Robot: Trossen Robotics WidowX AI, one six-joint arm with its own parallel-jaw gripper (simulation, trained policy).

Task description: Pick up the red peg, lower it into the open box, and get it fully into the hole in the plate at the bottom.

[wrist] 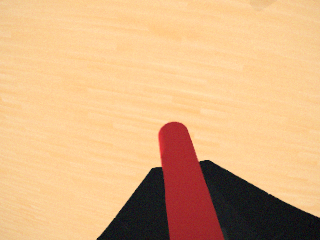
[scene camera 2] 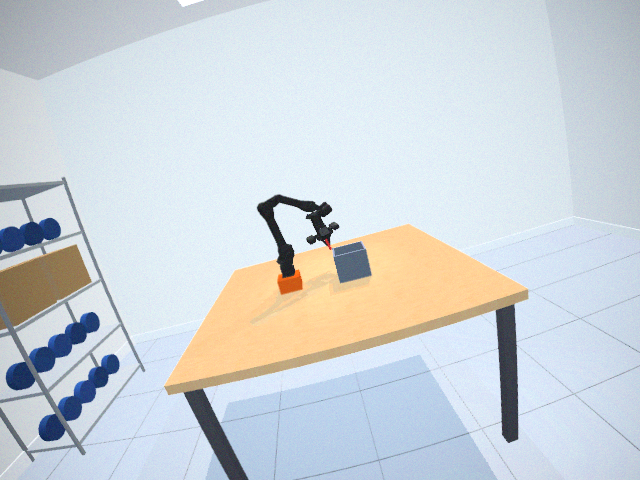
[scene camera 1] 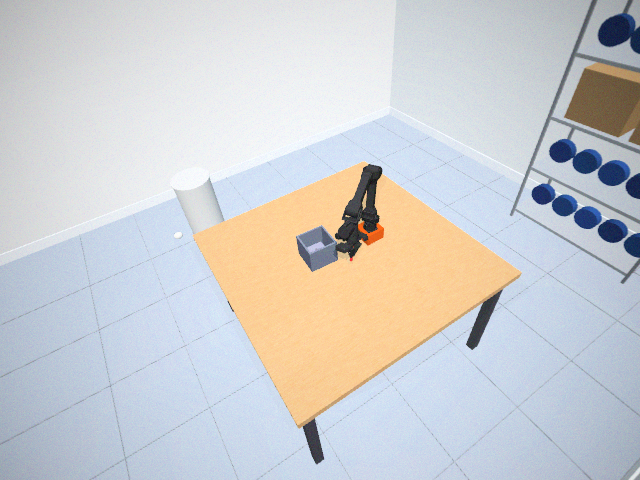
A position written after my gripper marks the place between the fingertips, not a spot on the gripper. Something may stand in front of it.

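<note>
My gripper point(wrist: 181, 174) is visible to me. I can see a grey box point(scene camera 1: 328, 254) as well, though in the wrist view the box is out of frame.
</note>
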